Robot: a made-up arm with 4 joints.
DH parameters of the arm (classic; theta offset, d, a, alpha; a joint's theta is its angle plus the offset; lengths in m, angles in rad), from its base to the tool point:
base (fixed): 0 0 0 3.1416
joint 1: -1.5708 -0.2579 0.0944 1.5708
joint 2: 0 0.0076 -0.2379 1.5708
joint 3: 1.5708 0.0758 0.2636 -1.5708
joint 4: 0 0.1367 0.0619 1.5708
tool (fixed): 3.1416 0.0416 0 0
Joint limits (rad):
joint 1: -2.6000..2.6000
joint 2: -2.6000..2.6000
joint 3: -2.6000..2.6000
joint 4: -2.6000..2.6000
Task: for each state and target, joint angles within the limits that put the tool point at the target. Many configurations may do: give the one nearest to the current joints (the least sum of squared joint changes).
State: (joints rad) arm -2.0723 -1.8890 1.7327 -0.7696
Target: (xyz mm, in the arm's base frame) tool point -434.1 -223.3 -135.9
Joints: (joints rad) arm -2.3401 -2.6000 1.6141 -0.6067
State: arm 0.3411 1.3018 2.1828 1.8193
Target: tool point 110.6 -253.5 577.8
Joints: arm 0.7205 0.9825 2.1476 2.1718
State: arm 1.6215 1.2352 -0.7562 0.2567
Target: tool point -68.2 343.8 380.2
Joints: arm 1.0590 0.8096 -0.8419 0.3332
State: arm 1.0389 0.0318 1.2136 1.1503
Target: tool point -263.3 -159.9 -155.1
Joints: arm 1.0684 -0.8291 1.2175 1.4885
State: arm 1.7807 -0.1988 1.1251 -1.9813
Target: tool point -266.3 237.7 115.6
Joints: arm 1.9786 -0.5130 0.4826 -2.3772
